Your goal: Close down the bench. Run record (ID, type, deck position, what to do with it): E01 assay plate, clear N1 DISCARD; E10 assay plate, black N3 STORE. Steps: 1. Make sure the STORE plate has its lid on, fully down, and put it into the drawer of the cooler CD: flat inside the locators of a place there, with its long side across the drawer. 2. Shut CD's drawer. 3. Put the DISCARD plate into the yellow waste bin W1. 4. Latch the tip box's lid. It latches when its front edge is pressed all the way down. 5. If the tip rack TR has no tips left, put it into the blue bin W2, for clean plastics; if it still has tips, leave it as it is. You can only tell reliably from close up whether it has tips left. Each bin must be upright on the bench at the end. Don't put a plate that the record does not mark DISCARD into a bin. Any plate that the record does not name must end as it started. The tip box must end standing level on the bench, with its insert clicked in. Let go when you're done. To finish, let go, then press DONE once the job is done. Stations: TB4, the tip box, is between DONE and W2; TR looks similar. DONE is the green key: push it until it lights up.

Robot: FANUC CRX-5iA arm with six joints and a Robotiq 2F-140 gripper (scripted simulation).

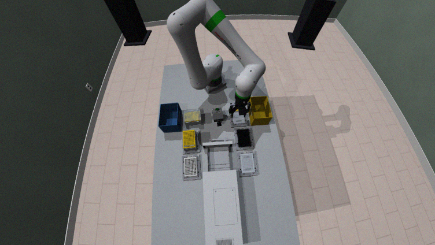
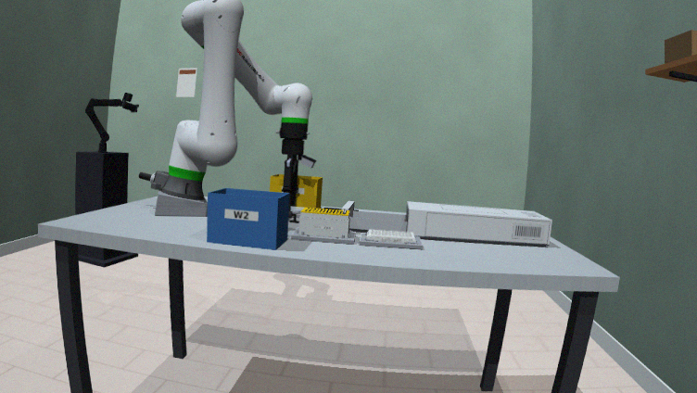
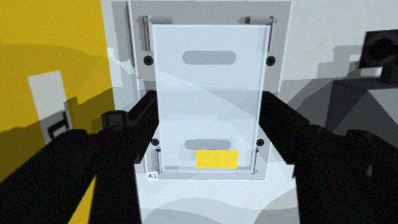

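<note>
My hand is 17 cm short of the black assay plate, 4 cm to the right of it and 2 cm above it. From my hand the other things lie so: clear plate lid: 2 cm below; yellow bin W1: 15 cm to the left, 3 cm behind; green DONE key: 16 cm to the right, 2 cm behind, 2 cm above.
</note>
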